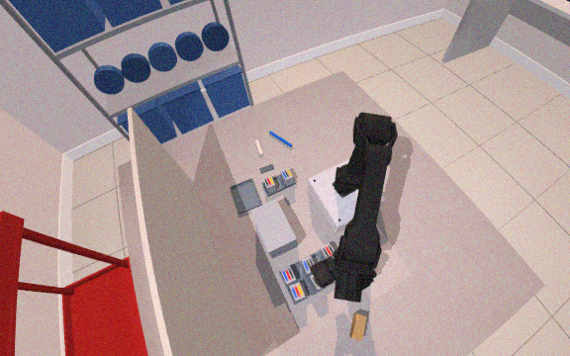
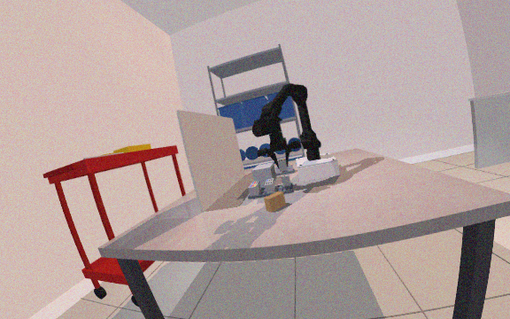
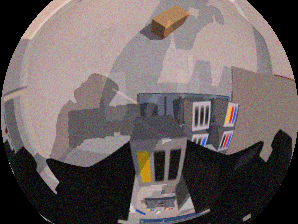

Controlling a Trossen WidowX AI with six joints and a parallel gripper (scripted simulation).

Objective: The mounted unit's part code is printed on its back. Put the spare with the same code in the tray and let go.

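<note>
Right now the grey-blue tray is 410 mm to the right of my gripper tip, 160 mm ahead of it and 110 mm below it. The rest, counted from my gripper tip: upright board 350 mm ahead, 230 mm to the right, 120 mm above; blue pen 590 mm to the right, 100 mm below, 100 mm behind; mounted unit 210 mm to the right, 120 mm ahead, 60 mm below.
</note>
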